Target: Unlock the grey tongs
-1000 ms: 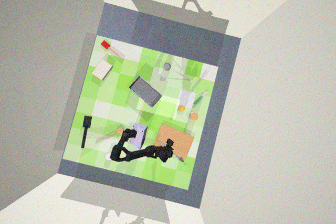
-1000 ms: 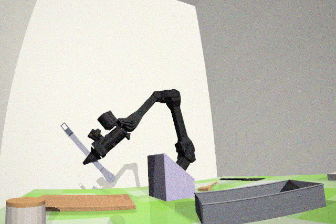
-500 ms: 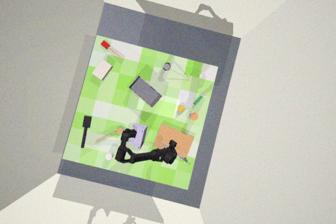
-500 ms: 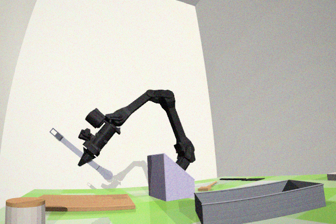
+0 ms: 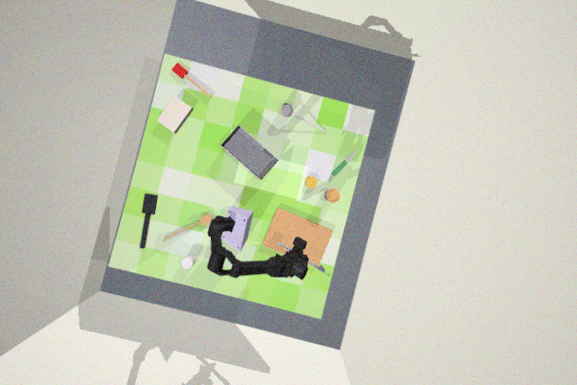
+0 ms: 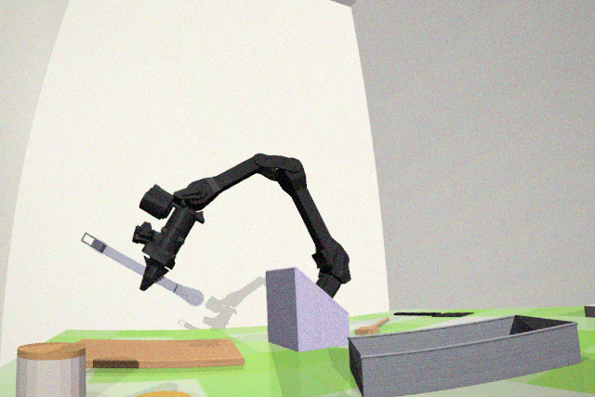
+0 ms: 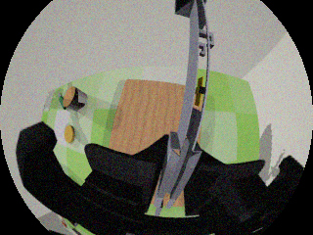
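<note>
Right now the wooden board is 3 cm ahead of my gripper tip, 2 cm to the left of it and 13 cm below it. The rest, counted from my gripper tip: green-handled tool (55 cm ahead, 10 cm to the right, 13 cm below); then white cylinder (31 cm behind, 58 cm to the left, 12 cm below); then grey roasting tin (42 cm ahead, 46 cm to the left, 11 cm below).
</note>
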